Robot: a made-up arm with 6 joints.
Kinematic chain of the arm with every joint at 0, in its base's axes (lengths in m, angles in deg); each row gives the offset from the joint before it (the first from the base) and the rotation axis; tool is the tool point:
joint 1: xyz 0 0 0.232 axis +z
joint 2: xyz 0 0.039 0 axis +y
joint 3: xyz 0 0 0.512 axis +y
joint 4: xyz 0 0 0.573 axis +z
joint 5: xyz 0 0 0 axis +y
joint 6: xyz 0 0 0.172 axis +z
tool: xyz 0 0 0
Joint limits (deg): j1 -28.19..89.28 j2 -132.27..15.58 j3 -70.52..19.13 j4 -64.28..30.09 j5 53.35..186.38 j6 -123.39..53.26
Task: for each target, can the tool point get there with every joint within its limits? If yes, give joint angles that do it. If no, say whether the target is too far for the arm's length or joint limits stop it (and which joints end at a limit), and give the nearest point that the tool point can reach.
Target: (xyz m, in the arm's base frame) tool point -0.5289 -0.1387 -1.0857
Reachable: no: too far | nearest point -0.4805 -0.1260 -0.7922 | short by 0.298 m
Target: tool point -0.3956 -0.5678 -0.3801
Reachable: yes | joints 59.48 -110.24 -59.96 5.79 129.21 -101.79
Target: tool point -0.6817 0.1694 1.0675
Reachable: yes | joints -8.67 -32.39 -30.96 8.61 94.07 -94.94
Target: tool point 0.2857 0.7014 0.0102
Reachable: no: joint limits stop it (at a limit: joint 1, joint 3, joint 4, joint 5) | nearest point -0.1947 0.1681 -0.4681 | short by 0.863 m
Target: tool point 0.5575 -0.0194 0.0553
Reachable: no: joint limits stop it (at a limit: joint 1, joint 2, joint 3, joint 4) | nearest point 0.0395 -0.2503 -0.5211 | short by 0.809 m
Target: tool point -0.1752 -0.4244 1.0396
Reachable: yes | joints 65.92 -26.06 -14.48 -47.35 155.64 -8.68
